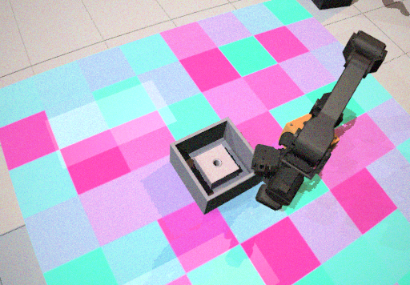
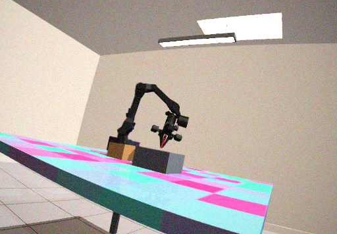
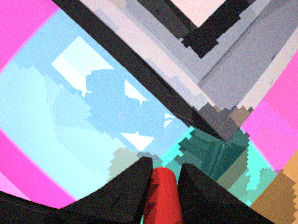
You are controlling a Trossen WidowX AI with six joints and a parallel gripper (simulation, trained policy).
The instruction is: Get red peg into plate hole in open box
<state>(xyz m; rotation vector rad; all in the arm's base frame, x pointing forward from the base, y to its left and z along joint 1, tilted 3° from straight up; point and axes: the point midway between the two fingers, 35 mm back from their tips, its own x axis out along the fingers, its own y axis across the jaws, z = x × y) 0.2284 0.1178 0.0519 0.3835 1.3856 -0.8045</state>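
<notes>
My gripper tip is now 90 mm short of the box, 110 mm to the left of it and 90 mm above it. Also, from my gripper tip: red peg: 10 mm behind, 10 mm to the left, 30 mm above.
</notes>
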